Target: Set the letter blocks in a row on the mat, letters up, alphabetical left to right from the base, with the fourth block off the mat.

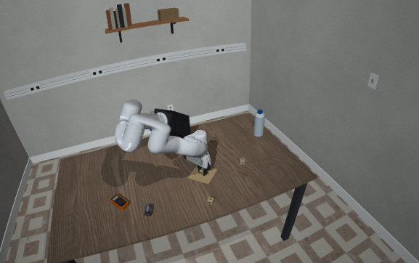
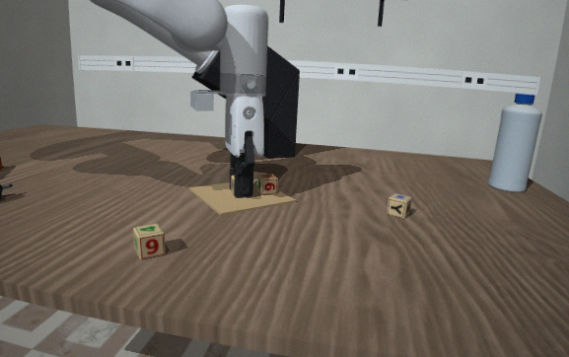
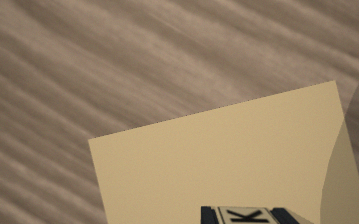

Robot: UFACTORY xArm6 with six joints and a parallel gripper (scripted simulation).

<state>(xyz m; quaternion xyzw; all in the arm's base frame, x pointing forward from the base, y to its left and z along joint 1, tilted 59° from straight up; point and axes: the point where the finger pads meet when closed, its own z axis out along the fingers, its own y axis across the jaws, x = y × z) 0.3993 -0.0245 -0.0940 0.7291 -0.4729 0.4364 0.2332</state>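
Right now my hand is 20 mm above the tan mat. From my hand the other things lie so: white bottle (590 mm to the left, 70 mm above, 50 mm behind); orange meter (520 mm to the right, 120 mm behind, 10 mm below); grey device (410 mm to the right, 30 mm ahead, 10 mm below).
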